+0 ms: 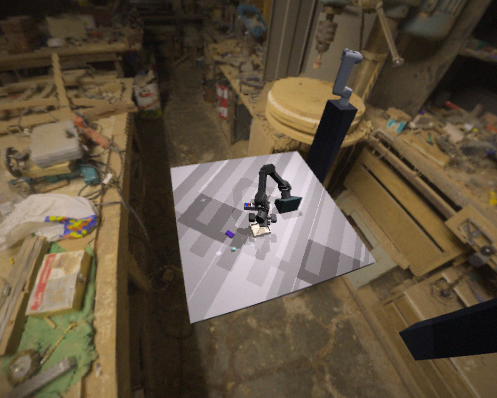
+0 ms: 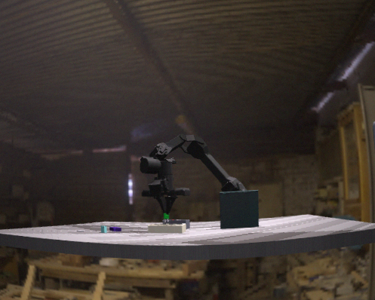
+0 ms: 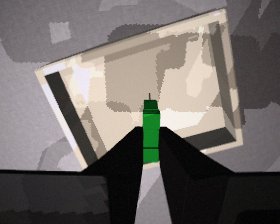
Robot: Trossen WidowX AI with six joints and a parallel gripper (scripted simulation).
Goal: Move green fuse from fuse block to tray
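My gripper tip is now 10 mm above the green fuse. Also, from my gripper tip: purple fuse 40 mm behind, 200 mm to the right, 40 mm below; cream tray 70 mm below; white fuse 210 mm to the right, 40 mm below.
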